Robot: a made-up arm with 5 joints.
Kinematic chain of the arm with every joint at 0, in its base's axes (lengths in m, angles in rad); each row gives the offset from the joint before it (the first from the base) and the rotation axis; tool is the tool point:
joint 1: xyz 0 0 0.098 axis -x
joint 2: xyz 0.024 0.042 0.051 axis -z
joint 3: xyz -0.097 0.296 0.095 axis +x
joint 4: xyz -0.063 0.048 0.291 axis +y
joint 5: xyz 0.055 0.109 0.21 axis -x
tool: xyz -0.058 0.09 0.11
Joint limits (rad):
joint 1: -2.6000..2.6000
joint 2: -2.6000..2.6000
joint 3: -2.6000..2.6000
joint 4: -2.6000..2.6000
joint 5: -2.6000..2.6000
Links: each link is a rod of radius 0.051 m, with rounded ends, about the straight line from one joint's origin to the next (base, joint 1, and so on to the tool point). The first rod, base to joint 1, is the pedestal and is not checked.
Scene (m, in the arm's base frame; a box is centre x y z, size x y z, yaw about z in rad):
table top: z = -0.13
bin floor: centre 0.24 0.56 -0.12 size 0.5 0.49 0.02 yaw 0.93
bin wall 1: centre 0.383 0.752 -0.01 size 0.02 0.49 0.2 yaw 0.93
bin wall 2: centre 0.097 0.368 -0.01 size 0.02 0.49 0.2 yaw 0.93
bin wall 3: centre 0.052 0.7 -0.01 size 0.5 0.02 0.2 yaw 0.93
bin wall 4: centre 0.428 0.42 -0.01 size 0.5 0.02 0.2 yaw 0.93
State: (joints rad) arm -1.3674 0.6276 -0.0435 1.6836 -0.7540
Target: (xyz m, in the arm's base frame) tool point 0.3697 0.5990 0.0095
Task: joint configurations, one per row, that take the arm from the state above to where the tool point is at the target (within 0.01 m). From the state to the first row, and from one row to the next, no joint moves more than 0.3 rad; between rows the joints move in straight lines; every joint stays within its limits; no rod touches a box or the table.
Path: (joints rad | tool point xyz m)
1: -1.1213 0.7894 0.0342 1.3954 -0.8156 | 0.4542 -0.3651 0.5052
2: -0.8751 0.9513 0.1118 1.1071 -0.8773 | 0.4171 -0.3790 0.5923
3: -0.6290 1.1131 0.1895 0.8189 -0.9389 | 0.3474 -0.3259 0.7141
4: -0.3829 1.2749 0.2671 0.5307 -1.0006 | 0.2659 -0.1827 0.8276
5: -0.1367 1.4368 0.3448 0.2425 -1.0622 | 0.1953 0.0405 0.8794
6: 0.1094 1.5986 0.4225 -0.0458 -1.1239 | 0.1551 0.2986 0.8293
7: 0.3555 1.7605 0.5001 -0.3340 -1.1855 | 0.1572 0.5264 0.6713
8: 0.6017 1.9223 0.5778 -0.6222 -1.2472 | 0.2021 0.6646 0.4393
9: 0.8478 2.0841 0.6554 -0.9104 -1.3088 | 0.2795 0.6842 0.1965
10: 1.0940 2.2460 0.7331 -1.1987 -1.3705 | 0.3697 0.5990 0.0095

